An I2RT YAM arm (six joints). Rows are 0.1 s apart.
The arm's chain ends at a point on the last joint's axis. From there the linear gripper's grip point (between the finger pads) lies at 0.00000 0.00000 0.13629 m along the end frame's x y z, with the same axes.
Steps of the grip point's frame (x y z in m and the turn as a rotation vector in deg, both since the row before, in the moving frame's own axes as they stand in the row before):
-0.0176 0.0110 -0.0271 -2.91 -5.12 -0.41
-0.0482 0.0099 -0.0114 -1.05 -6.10 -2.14
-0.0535 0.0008 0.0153 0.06 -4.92 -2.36
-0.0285 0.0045 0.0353 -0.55 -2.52 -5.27
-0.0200 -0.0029 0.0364 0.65 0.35 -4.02
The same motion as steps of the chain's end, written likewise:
-0.0055 0.0040 -0.0264 -2.91 -5.12 -0.41
-0.0338 0.0071 -0.0106 -1.05 -6.10 -2.14
-0.0418 0.0007 0.0158 0.06 -4.92 -2.36
-0.0226 0.0029 0.0354 -0.55 -2.52 -5.27
-0.0208 -0.0013 0.0364 0.65 0.35 -4.02

